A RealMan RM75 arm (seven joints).
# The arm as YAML. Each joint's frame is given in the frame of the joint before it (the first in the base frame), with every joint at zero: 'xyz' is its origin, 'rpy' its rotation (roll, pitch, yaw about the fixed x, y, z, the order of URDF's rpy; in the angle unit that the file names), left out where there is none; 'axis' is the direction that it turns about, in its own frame. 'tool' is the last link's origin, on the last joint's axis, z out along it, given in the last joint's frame.
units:
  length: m
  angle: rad
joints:
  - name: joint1
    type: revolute
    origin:
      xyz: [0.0, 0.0, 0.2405]
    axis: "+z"
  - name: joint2
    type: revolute
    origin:
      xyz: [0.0, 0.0, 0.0]
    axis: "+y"
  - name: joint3
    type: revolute
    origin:
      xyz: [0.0, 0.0, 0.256]
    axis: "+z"
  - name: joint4
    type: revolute
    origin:
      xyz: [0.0, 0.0, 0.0]
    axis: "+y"
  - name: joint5
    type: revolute
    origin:
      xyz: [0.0, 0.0, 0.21]
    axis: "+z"
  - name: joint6
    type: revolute
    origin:
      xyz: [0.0, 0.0, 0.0]
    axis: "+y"
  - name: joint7
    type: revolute
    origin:
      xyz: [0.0, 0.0, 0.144]
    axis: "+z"
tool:
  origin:
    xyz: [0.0, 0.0, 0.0]
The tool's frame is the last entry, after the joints.
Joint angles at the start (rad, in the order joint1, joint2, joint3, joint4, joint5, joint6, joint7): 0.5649 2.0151 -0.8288 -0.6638 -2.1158 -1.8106 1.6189
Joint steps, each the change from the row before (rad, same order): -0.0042 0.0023 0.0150 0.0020 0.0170 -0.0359 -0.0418; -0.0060 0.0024 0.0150 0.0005 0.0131 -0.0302 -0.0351; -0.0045 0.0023 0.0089 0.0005 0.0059 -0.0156 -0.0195; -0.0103 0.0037 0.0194 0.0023 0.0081 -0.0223 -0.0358; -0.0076 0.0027 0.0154 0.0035 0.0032 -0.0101 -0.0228; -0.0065 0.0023 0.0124 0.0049 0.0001 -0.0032 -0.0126; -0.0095 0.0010 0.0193 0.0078 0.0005 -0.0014 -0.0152; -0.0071 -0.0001 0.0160 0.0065 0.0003 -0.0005 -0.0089; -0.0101 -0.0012 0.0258 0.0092 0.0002 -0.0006 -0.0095
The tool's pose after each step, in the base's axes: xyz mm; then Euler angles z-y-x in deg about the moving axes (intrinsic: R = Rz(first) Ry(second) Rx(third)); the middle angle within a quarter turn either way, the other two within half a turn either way. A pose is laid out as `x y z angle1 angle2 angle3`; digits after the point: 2 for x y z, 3 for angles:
248.94 296.20 5.64 -30.914 18.643 166.500
247.17 292.50 7.90 -29.464 20.645 165.718
246.61 290.11 8.79 -28.755 21.762 165.355
247.11 285.99 10.46 -27.654 23.808 165.192
248.27 283.43 11.24 -27.151 25.154 165.353
249.93 281.48 11.23 -27.234 26.009 165.517
253.02 279.31 11.98 -27.525 27.193 166.017
255.59 277.84 12.89 -27.916 28.083 166.427
259.52 276.00 14.85 -28.655 29.393 167.089

